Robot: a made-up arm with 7 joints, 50 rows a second.
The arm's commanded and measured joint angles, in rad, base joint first. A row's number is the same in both.
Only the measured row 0 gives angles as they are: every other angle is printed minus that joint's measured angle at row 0.
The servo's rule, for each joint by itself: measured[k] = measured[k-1] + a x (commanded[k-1-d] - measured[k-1]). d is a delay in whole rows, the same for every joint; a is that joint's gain. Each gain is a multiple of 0.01, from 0.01 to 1. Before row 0 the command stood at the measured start. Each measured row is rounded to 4 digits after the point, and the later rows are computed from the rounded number. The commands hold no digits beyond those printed.
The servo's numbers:
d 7
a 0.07 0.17 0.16 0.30 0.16 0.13 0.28
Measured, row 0:
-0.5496 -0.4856 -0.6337 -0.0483 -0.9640 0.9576 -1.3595
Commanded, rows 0 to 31:
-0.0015 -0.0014 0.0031 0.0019 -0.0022 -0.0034 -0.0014
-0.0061 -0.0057 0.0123 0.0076 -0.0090 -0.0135 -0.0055
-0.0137 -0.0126 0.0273 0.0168 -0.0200 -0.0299 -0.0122
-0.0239 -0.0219 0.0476 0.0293 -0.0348 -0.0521 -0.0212
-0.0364 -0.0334 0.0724 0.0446 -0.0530 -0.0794 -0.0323
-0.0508 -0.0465 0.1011 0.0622 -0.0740 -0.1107 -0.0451
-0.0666 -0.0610 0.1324 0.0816 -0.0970 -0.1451 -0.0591
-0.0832 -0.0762 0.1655 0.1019 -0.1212 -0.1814 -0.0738
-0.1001 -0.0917 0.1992 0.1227 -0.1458 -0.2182 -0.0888
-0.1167 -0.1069 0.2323 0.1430 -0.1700 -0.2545 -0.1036
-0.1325 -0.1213 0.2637 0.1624 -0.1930 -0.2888 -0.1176
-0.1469 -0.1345 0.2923 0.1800 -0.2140 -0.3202 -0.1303
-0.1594 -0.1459 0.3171 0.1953 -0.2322 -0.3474 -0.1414
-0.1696 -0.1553 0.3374 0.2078 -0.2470 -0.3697 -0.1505
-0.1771 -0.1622 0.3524 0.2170 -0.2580 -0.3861 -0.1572
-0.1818 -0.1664 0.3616 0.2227 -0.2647 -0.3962 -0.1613
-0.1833 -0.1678 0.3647 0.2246 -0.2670 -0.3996 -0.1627
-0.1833 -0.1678 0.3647 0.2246 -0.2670 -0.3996 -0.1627
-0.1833 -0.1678 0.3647 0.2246 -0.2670 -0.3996 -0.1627
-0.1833 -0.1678 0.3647 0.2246 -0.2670 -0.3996 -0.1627
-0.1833 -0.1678 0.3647 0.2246 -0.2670 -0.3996 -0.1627
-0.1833 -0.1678 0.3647 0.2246 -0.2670 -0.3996 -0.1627
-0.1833 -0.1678 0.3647 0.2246 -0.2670 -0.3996 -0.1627
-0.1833 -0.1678 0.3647 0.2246 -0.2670 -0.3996 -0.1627
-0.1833 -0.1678 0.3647 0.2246 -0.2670 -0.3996 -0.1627
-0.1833 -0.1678 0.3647 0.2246 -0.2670 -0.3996 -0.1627
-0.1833 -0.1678 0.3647 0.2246 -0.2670 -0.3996 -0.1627
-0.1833 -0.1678 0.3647 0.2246 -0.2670 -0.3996 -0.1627
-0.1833 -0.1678 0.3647 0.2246 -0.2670 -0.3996 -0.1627
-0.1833 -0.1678 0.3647 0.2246 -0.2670 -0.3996 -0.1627
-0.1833 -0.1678 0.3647 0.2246 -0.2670 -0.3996 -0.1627
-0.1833 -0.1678 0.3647 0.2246 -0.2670 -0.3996 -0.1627
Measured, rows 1 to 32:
0.0000 0.0000 0.0000 0.0000 0.0000 0.0000 0.0000
0.0000 0.0000 0.0000 0.0000 0.0000 0.0000 0.0000
0.0000 0.0000 0.0000 0.0000 0.0000 0.0000 0.0000
0.0000 0.0000 0.0000 0.0000 0.0000 0.0000 0.0000
0.0000 0.0000 0.0000 0.0000 0.0000 0.0000 0.0000
0.0000 0.0000 0.0000 0.0000 0.0000 0.0000 0.0000
0.0000 0.0000 0.0000 0.0000 0.0000 0.0000 0.0000
-0.0001 -0.0002 0.0005 0.0006 -0.0004 -0.0004 -0.0004
-0.0005 -0.0011 0.0024 0.0027 -0.0018 -0.0021 -0.0018
-0.0014 -0.0031 0.0064 0.0069 -0.0047 -0.0057 -0.0047
-0.0030 -0.0063 0.0130 0.0136 -0.0095 -0.0117 -0.0093
-0.0053 -0.0109 0.0225 0.0229 -0.0165 -0.0205 -0.0157
-0.0085 -0.0170 0.0351 0.0347 -0.0257 -0.0322 -0.0239
-0.0126 -0.0245 0.0507 0.0488 -0.0371 -0.0469 -0.0338
-0.0175 -0.0333 0.0691 0.0647 -0.0506 -0.0644 -0.0450
-0.0233 -0.0432 0.0899 0.0821 -0.0658 -0.0844 -0.0573
-0.0298 -0.0540 0.1127 0.1004 -0.0825 -0.1065 -0.0703
-0.0370 -0.0654 0.1369 0.1190 -0.1002 -0.1302 -0.0835
-0.0447 -0.0771 0.1618 0.1373 -0.1184 -0.1549 -0.0966
-0.0527 -0.0888 0.1866 0.1547 -0.1366 -0.1799 -0.1091
-0.0609 -0.1001 0.2107 0.1706 -0.1543 -0.2046 -0.1207
-0.0690 -0.1107 0.2334 0.1845 -0.1709 -0.2282 -0.1309
-0.0769 -0.1202 0.2539 0.1960 -0.1859 -0.2500 -0.1394
-0.0843 -0.1283 0.2716 0.2046 -0.1989 -0.2694 -0.1459
-0.0912 -0.1350 0.2865 0.2106 -0.2098 -0.2863 -0.1506
-0.0976 -0.1406 0.2990 0.2148 -0.2190 -0.3010 -0.1540
-0.1036 -0.1452 0.3095 0.2177 -0.2267 -0.3138 -0.1564
-0.1092 -0.1490 0.3183 0.2198 -0.2331 -0.3250 -0.1582
-0.1144 -0.1522 0.3257 0.2212 -0.2385 -0.3347 -0.1595
-0.1192 -0.1549 0.3319 0.2222 -0.2431 -0.3431 -0.1604
-0.1237 -0.1571 0.3371 0.2229 -0.2469 -0.3504 -0.1610
-0.1279 -0.1589 0.3415 0.2234 -0.2501 -0.3568 -0.1615

